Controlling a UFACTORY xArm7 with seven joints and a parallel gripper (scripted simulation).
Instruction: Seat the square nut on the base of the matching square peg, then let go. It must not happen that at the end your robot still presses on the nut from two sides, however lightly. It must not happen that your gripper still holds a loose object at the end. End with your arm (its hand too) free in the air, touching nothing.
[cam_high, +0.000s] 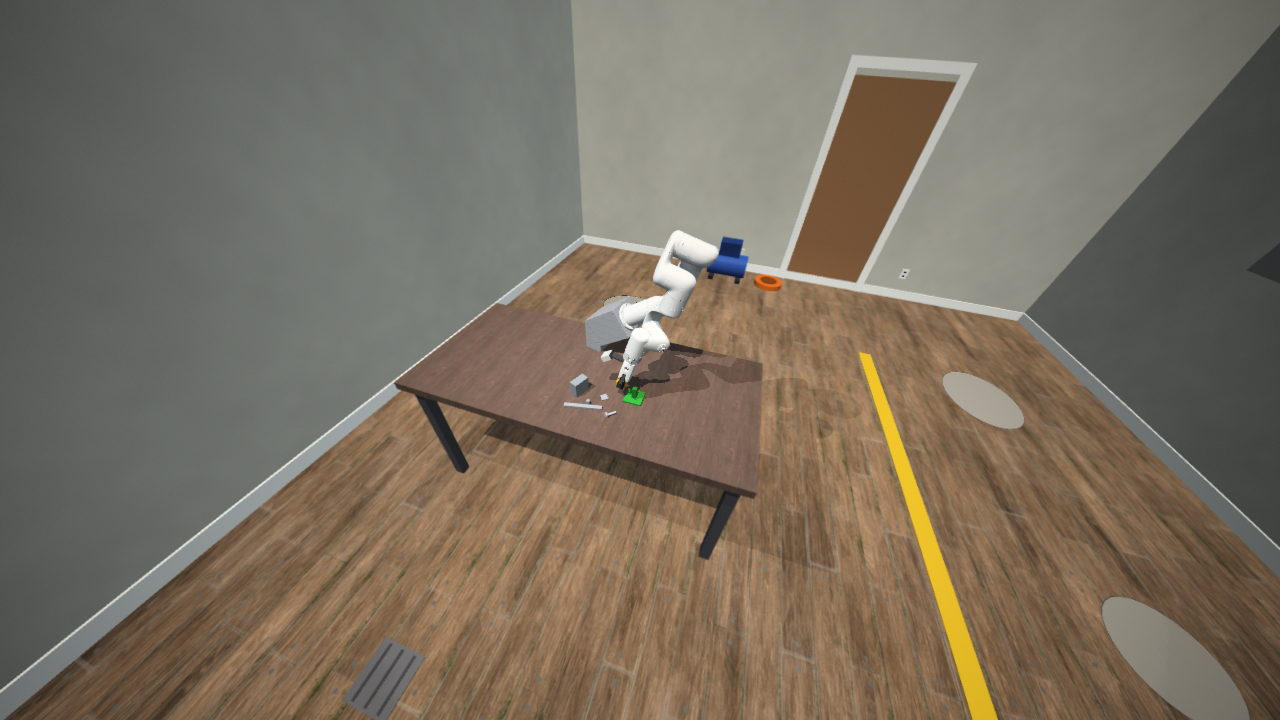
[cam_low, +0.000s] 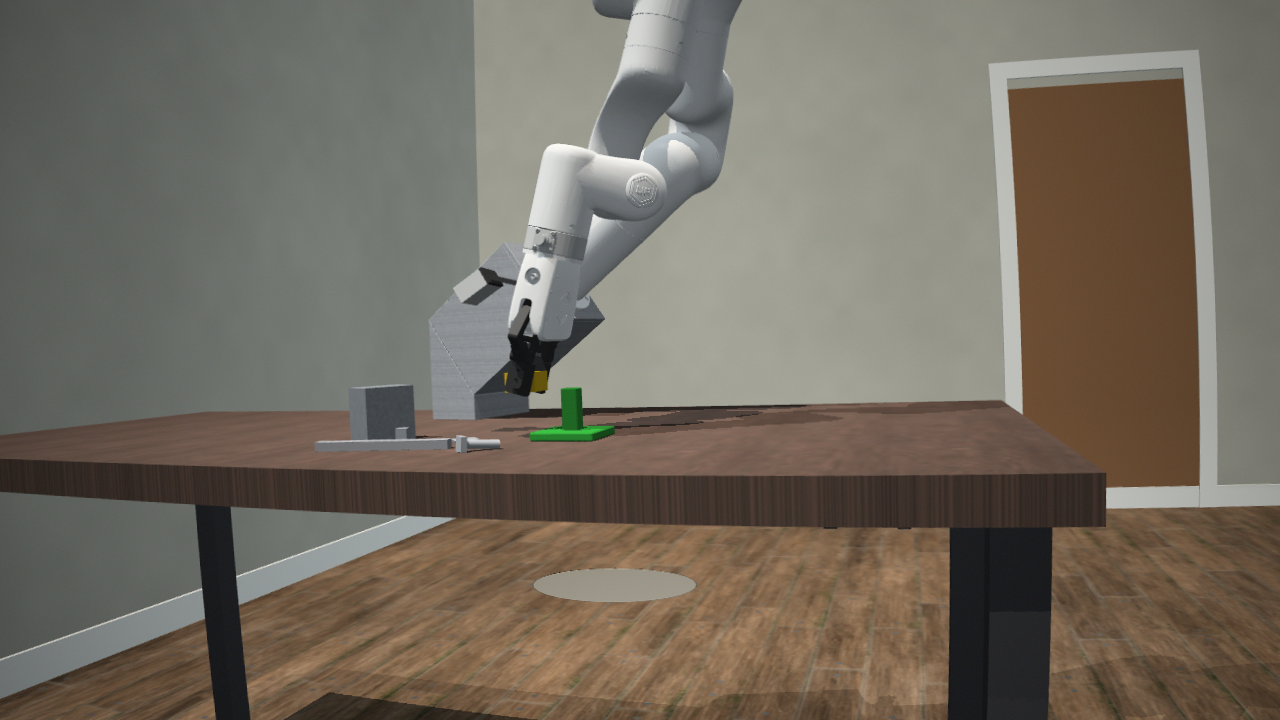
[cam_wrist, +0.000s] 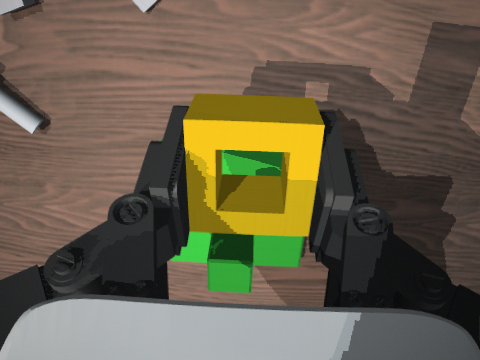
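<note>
Now: the small grey square tile 70 mm below my hand, 60 mm to the right of it and 60 mm ahead of it. The rest, counted from my hand: grey bolt 140 mm ahead, 70 mm below; then grey block 180 mm to the right, 70 mm ahead, 40 mm below; then flat grey bar 140 mm ahead, 120 mm to the right, 70 mm below.
</note>
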